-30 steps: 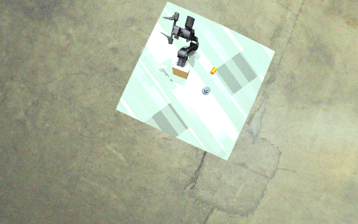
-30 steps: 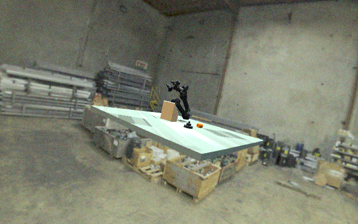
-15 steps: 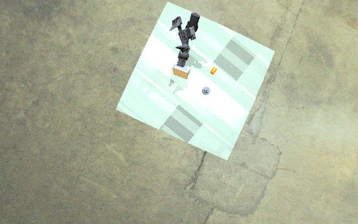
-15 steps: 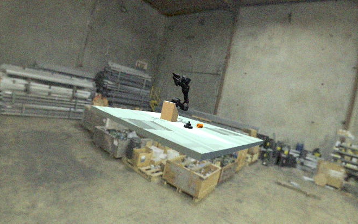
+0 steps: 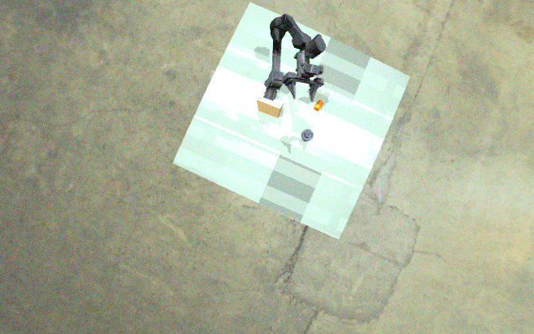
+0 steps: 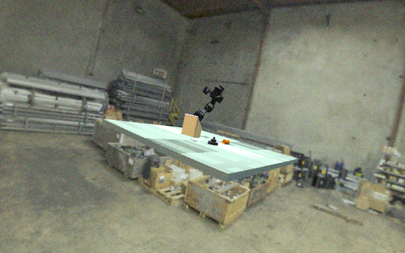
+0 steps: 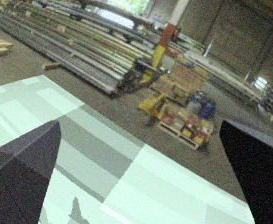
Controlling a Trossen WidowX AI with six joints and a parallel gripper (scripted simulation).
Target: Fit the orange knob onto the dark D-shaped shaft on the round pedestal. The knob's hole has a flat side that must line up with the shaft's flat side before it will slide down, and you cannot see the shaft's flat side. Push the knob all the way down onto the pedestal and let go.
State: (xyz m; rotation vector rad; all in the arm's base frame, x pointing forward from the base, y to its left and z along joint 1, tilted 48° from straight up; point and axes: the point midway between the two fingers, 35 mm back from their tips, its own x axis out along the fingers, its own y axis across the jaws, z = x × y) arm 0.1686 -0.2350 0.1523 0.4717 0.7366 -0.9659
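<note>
The orange knob is 38 cm below my gripper tip, 19 cm to the left of it and 14 cm ahead of it. Round my gripper tip: round pedestal: 37 cm below, 14 cm ahead, 3 cm to the right.
</note>
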